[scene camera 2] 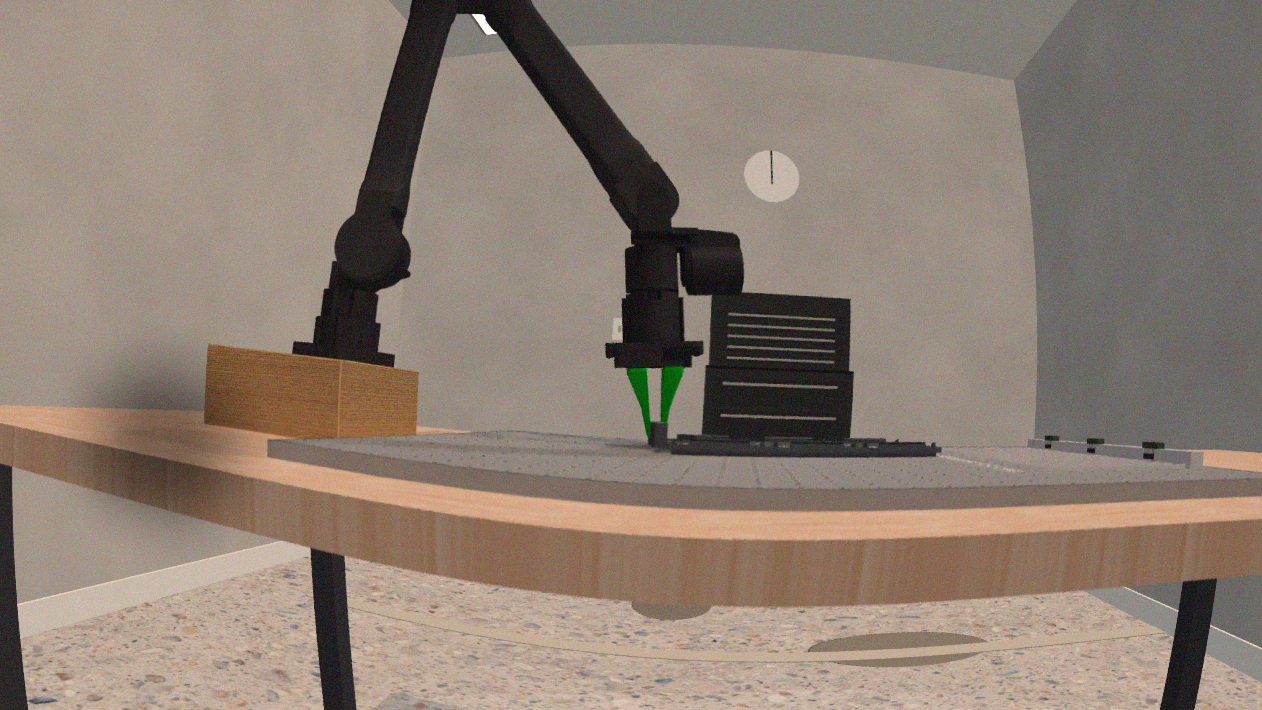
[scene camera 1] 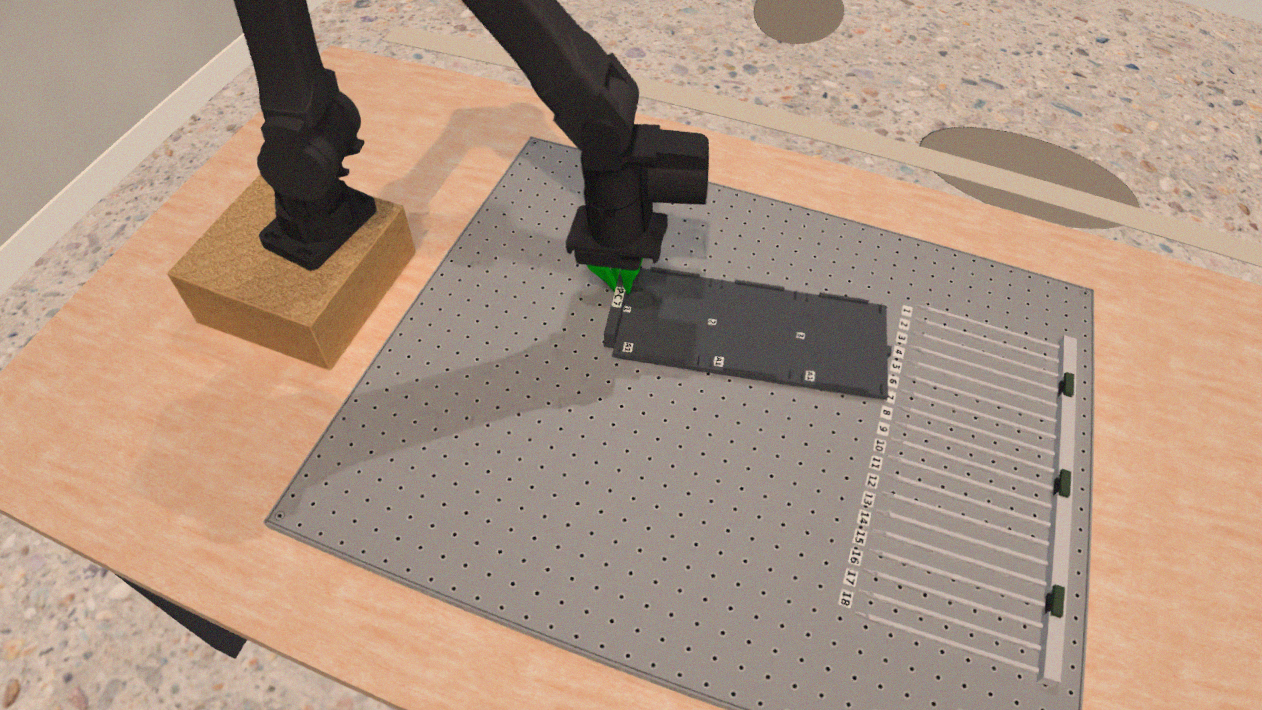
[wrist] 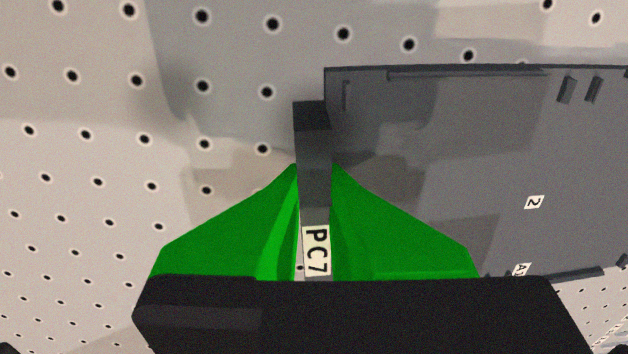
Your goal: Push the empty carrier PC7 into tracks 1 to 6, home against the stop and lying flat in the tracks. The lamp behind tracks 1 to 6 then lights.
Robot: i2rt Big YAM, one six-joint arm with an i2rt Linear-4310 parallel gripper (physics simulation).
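Pixels of known places: gripper, fingertip midpoint: (scene camera 1: pixel 623 289) (wrist: pixel 314 176); arm's base at its link origin: (scene camera 2: pixel 343 361) (scene camera 1: pixel 320 226).
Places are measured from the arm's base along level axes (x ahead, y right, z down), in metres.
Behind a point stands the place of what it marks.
Note:
The dark grey carrier PC7 (scene camera 1: pixel 750 344) @(x 0.505, y -0.127, z 0.062 m) (scene camera 2: pixel 794 446) @(x 0.496, y -0.079, z 0.061 m) (wrist: pixel 475 150) @(x 0.404, y -0.155, z 0.062 m) lies on the perforated board. Its far end is beside the number labels, outside the tracks. My gripper (scene camera 1: pixel 621 289) @(x 0.340, y -0.129, z 0.058 m) (scene camera 2: pixel 656 429) @(x 0.340, y -0.129, z 0.058 m) (wrist: pixel 314 176) @(x 0.340, y -0.129, z 0.058 m) points straight down and is shut on the raised bar at the carrier's near end, one green finger on each side; the PC7 label shows on this bar in the wrist view. Thin pale rails (scene camera 1: pixel 992 325) @(x 0.757, y -0.308, z 0.073 m) form the numbered tracks and run to the long light stop bar (scene camera 1: pixel 1065 441) @(x 0.866, y -0.168, z 0.057 m) (scene camera 2: pixel 1178 456) @(x 0.891, y 0.078, z 0.062 m). The lamp (scene camera 1: pixel 1067 384) @(x 0.853, y -0.242, z 0.050 m) behind tracks 1 to 6 looks dark green, unlit.
Two more dark green lamps (scene camera 1: pixel 1063 483) @(x 0.870, y -0.109, z 0.051 m) (scene camera 1: pixel 1055 601) @(x 0.887, y 0.025, z 0.050 m) sit along the stop bar. The perforated board (scene camera 1: pixel 529 494) @(x 0.380, y 0.148, z 0.072 m) (scene camera 2: pixel 529 468) @(x 0.345, y 0.236, z 0.072 m) lies on the wooden table. The arm's base stands on a wood-coloured block (scene camera 1: pixel 255 304) @(x 0.016, y 0.128, z 0.001 m) (scene camera 2: pixel 273 388) @(x 0.001, y 0.133, z 0.038 m). A black slotted cabinet (scene camera 2: pixel 776 401) shows behind the carrier.

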